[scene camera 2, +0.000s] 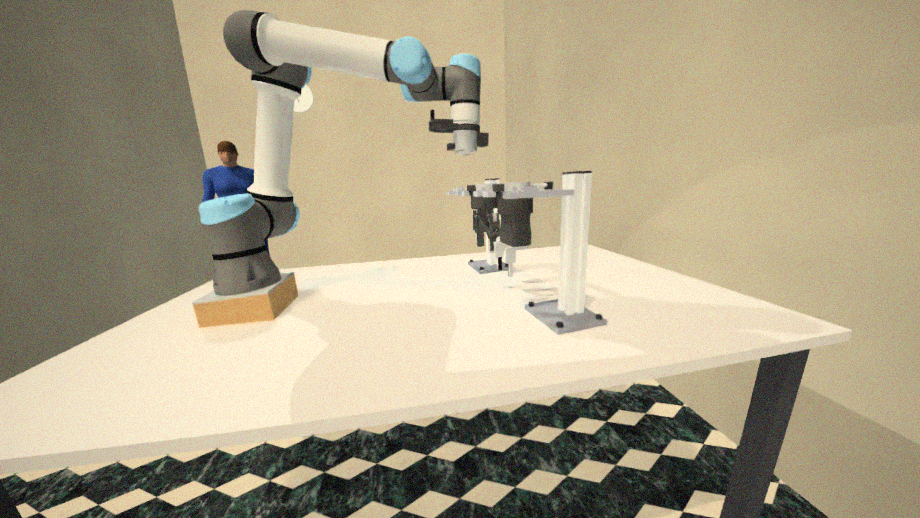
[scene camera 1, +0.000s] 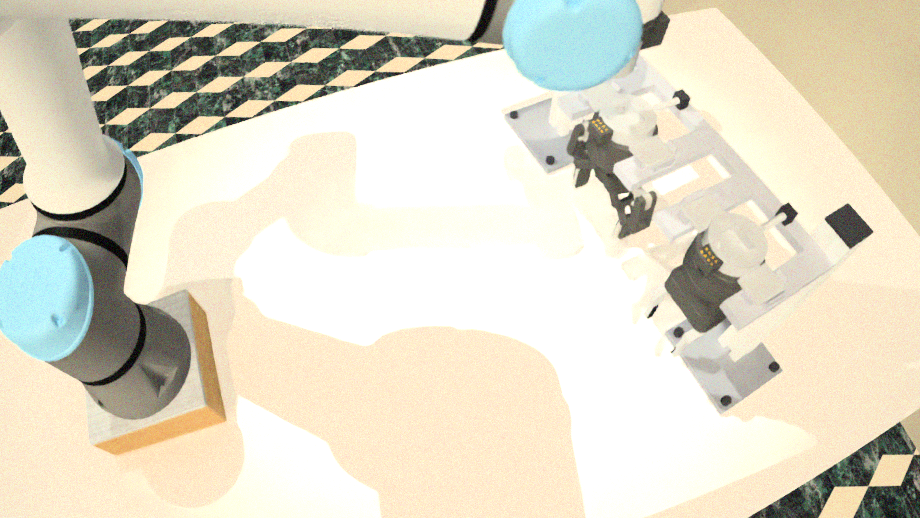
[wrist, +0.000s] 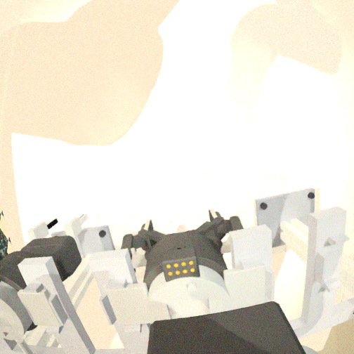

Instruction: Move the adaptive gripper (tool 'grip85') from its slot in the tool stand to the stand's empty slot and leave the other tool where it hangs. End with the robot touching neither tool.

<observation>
In view: a parallel gripper (scene camera 1: 728,254), an adaptive gripper (scene camera 1: 622,125) and a tool stand (scene camera 1: 730,362).
The parallel gripper is seen too in scene camera 2 (scene camera 2: 515,230). The adaptive gripper is seen too in scene camera 2 (scene camera 2: 484,219) and in the wrist view (wrist: 185,275). The tool stand is seen too in scene camera 2 (scene camera 2: 567,314) and in the wrist view (wrist: 290,218).
</observation>
